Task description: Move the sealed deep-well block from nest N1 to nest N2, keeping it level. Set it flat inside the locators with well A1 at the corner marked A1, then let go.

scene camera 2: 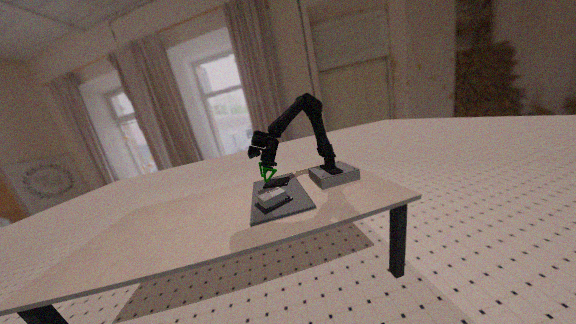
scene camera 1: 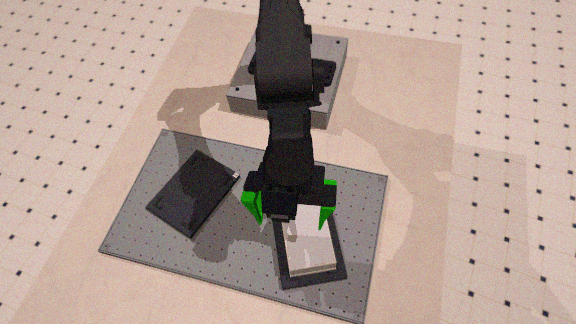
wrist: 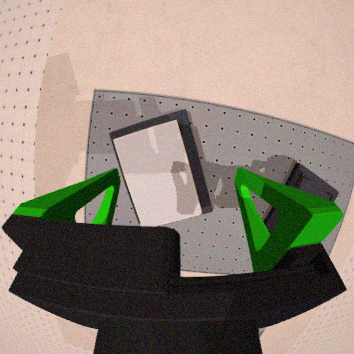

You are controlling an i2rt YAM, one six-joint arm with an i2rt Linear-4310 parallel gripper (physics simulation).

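Frame: origin at the arm's base, x left, y back, z up, level; millimetres.
Where they show: gripper, fingertip midpoint: (scene camera 2: 264, 179) (scene camera 1: 290, 225) (wrist: 176, 174); arm's base, origin of the base link: (scene camera 2: 330, 169).
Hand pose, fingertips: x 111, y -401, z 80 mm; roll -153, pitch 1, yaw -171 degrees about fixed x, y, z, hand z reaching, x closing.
Note:
Things, the pixels of their top centre, and the offset from my fingertips.
- white block, middle of its top: (wrist: 157, 177) (scene camera 1: 306, 232) (scene camera 2: 271, 193) dx +22, dy +20, dz -75 mm
- grey perforated board, middle of its top: (wrist: 238, 201) (scene camera 1: 248, 211) (scene camera 2: 277, 190) dx -110, dy +51, dz -128 mm
The white block (scene camera 1: 310, 252) (scene camera 2: 272, 197) (wrist: 145, 150) sits flat in a dark nest (scene camera 1: 315, 279) (wrist: 192, 150), at the right of the board in scene camera 1. The other dark nest (scene camera 1: 195, 197) (scene camera 2: 276, 183) (wrist: 317, 187) lies turned at the left and is empty. The nest names and the A1 marks cannot be read. My gripper (scene camera 1: 291, 226) (scene camera 2: 267, 178) (wrist: 176, 174) is open and empty, with green fingers pointing down. It is above the board, near the block's arm-side end; the arm hides that end in scene camera 1. The block is not held.
Both nests are on a grey perforated board (scene camera 1: 360, 200) (scene camera 2: 300, 202) (wrist: 225, 120) on the table. The arm's grey base block (scene camera 1: 325, 50) (scene camera 2: 345, 176) stands behind the board. The arm's shadow falls across both nests.

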